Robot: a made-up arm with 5 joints. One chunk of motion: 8 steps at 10 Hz.
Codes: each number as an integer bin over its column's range. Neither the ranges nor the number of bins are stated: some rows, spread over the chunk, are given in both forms.
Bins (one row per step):
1: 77 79 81 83 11
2: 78 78 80 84 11
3: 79 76 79 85 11
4: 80 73 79 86 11
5: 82 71 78 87 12
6: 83 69 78 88 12
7: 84 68 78 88 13
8: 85 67 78 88 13
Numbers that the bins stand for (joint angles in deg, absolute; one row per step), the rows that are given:
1: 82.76 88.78 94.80 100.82 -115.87
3: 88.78 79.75 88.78 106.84 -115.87
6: 100.82 58.69 85.77 115.87 -112.86
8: 106.84 52.67 85.77 115.87 -109.85
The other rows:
2: 85.77 85.77 91.79 103.83 -115.87
4: 91.79 70.72 88.78 109.85 -115.87
5: 97.81 64.70 85.77 112.86 -112.86
7: 103.83 55.68 85.77 115.87 -109.85

